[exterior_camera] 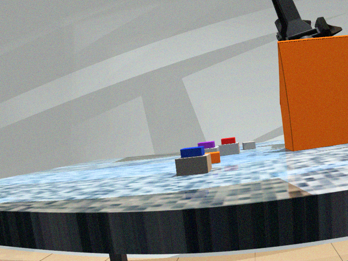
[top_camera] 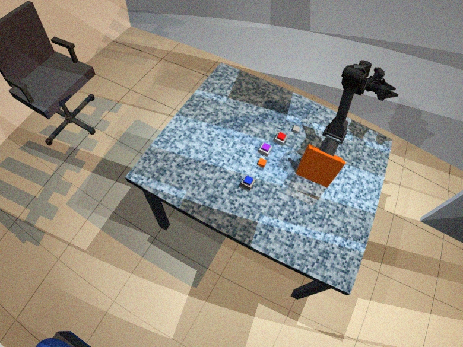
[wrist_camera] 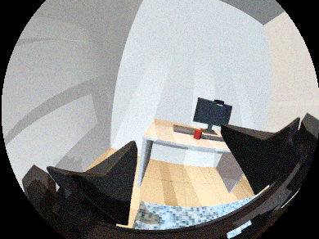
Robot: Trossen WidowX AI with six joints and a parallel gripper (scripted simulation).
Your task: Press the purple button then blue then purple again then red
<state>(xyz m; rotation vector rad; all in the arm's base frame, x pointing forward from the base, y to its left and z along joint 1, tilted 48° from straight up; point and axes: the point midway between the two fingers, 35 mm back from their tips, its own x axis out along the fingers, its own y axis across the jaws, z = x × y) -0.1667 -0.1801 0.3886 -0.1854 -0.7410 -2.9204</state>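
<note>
The purple button lies 45 cm ahead of my gripper tip, 43 cm to the left of it and 30 cm below it. Also, from my gripper tip: small orange block: 43 cm ahead, 50 cm to the left, 32 cm below; then small grey block: 37 cm ahead, 23 cm to the left, 32 cm below; then red button: 41 cm ahead, 33 cm to the left, 30 cm below.
</note>
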